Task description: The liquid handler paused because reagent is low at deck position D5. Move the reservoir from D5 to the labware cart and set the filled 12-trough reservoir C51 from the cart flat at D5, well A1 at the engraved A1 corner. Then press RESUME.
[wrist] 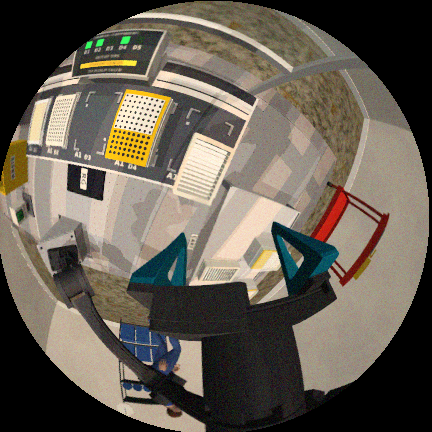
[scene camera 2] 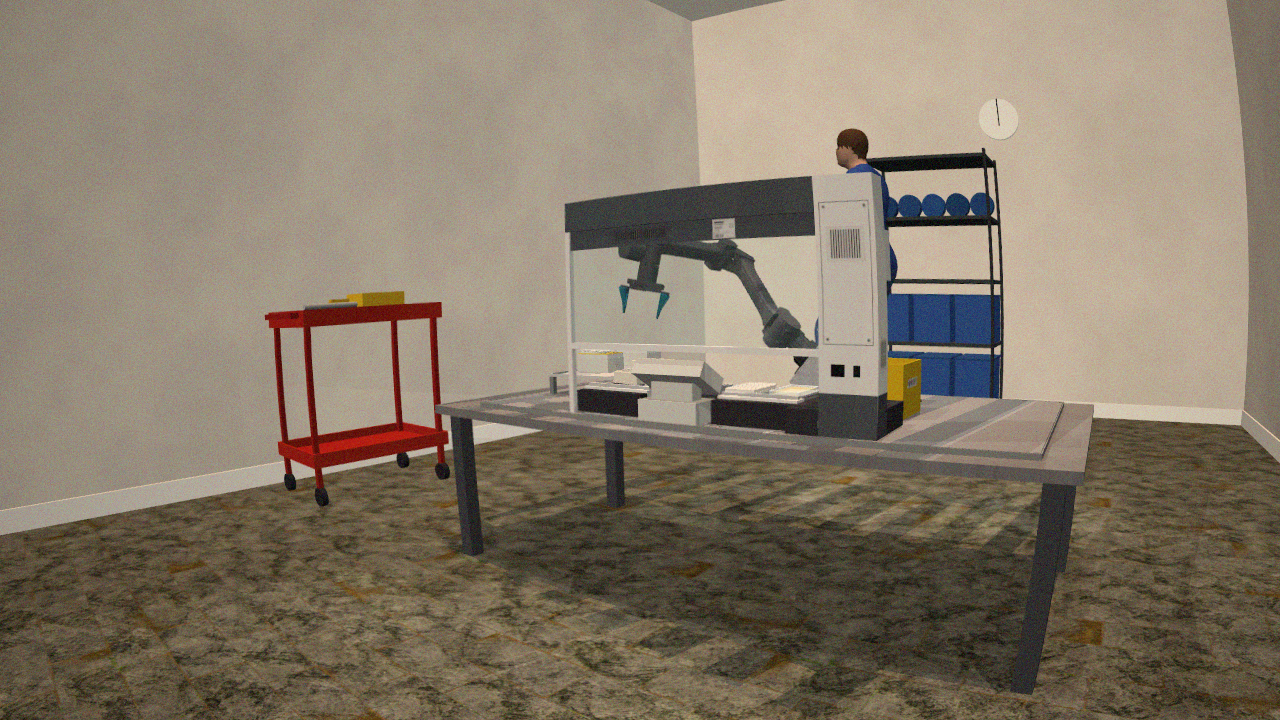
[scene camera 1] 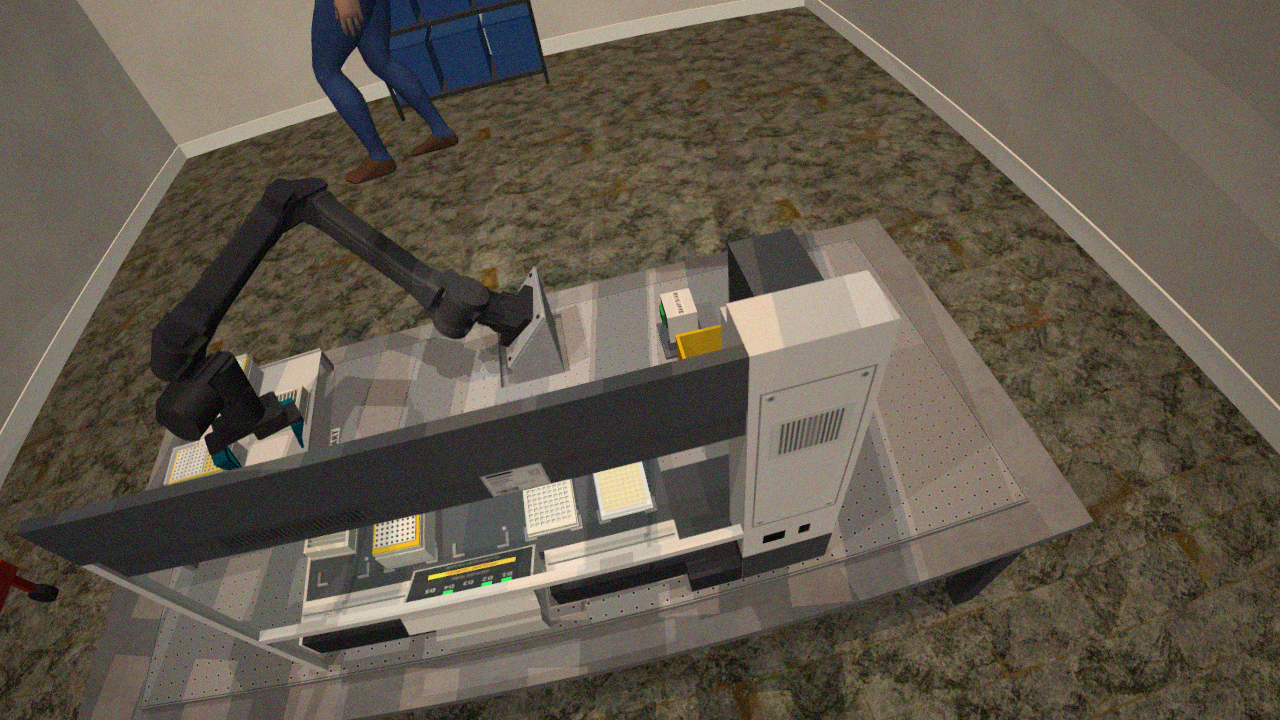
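Observation:
A white reservoir with slots sits at D5, over the near edge of the dark deck; D5's far corner marks are uncovered. On the white labware cart surface, a second slotted reservoir shows between the fingers in the wrist view; I cannot read its label. My gripper is open and empty, raised above the cart side of the table. The RESUME box stands beside the yellow bin; its green button shows in the wrist view. On the display, D5's lamp is unlit.
A yellow and white tip rack stands at D4. White plates stand at D1 and D2. Yellow-trimmed boxes stand on the labware cart. The liquid handler's dark top beam spans the deck. A yellow waste bin stands opposite.

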